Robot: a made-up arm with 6 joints.
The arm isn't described. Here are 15 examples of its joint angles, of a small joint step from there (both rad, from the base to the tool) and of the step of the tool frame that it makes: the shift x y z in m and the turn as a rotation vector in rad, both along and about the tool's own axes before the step.
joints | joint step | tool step
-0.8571 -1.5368 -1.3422 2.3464 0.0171 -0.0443 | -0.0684 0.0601 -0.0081 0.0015 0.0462 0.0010 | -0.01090 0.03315 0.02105 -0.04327 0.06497 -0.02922
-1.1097 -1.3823 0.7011 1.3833 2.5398 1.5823 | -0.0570 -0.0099 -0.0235 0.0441 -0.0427 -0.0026 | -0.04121 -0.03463 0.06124 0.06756 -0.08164 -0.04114
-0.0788 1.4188 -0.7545 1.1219 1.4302 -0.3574 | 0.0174 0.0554 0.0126 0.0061 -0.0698 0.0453 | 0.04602 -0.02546 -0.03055 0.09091 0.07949 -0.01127
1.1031 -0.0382 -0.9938 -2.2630 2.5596 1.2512 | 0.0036 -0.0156 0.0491 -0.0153 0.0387 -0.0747 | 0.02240 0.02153 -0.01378 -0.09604 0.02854 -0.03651
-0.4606 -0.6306 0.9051 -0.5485 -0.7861 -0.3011 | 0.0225 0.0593 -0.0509 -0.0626 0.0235 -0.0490 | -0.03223 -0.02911 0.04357 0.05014 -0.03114 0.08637
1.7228 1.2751 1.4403 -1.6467 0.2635 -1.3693 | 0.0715 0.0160 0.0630 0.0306 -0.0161 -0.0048 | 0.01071 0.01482 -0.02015 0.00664 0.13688 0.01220
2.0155 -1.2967 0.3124 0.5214 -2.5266 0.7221 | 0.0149 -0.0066 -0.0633 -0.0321 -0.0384 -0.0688 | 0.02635 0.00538 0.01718 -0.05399 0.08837 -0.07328
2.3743 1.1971 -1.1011 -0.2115 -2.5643 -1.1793 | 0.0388 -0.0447 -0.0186 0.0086 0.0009 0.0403 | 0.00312 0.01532 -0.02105 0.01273 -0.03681 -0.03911
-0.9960 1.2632 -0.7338 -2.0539 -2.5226 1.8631 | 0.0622 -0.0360 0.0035 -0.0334 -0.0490 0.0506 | 0.05048 -0.03141 0.00269 -0.00727 -0.13062 -0.01251
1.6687 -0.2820 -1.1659 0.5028 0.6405 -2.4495 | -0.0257 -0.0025 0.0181 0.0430 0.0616 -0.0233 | -0.03229 -0.01545 0.00977 -0.06411 0.00391 -0.06905
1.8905 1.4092 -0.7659 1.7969 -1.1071 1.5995 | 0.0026 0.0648 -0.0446 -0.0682 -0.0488 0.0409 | 0.05144 -0.02458 -0.02849 0.00923 -0.06309 -0.12089
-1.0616 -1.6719 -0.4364 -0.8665 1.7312 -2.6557 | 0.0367 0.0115 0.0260 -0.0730 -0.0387 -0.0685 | 0.01363 0.00692 -0.03381 -0.02711 0.10748 0.05481
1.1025 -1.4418 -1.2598 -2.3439 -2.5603 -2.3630 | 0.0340 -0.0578 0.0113 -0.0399 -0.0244 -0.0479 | 0.01708 0.01478 0.04717 -0.13926 -0.03412 0.05608
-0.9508 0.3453 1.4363 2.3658 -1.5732 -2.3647 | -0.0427 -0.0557 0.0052 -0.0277 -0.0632 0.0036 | -0.02153 0.01480 -0.02609 0.00767 0.03198 0.07977
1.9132 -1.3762 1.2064 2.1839 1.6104 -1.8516 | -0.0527 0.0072 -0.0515 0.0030 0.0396 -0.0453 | 0.00428 0.06166 -0.05785 0.03340 -0.02849 -0.03555
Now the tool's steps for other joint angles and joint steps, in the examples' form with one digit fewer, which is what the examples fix.
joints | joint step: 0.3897 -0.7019 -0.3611 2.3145 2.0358 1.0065 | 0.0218 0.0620 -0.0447 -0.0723 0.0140 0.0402
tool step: -0.0724 -0.0335 0.0089 0.0445 -0.1061 0.0781
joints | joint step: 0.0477 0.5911 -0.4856 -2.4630 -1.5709 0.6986 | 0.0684 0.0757 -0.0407 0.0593 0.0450 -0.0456
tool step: -0.0289 0.0841 0.0301 -0.0738 -0.0910 0.0905
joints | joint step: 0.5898 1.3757 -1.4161 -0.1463 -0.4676 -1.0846 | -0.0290 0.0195 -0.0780 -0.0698 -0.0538 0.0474
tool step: 0.0167 -0.0873 -0.0377 0.1918 -0.0003 -0.0094
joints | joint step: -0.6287 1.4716 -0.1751 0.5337 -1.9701 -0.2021 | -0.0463 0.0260 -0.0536 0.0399 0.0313 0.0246
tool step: 0.0221 -0.0093 0.0495 0.0685 0.0384 0.0023
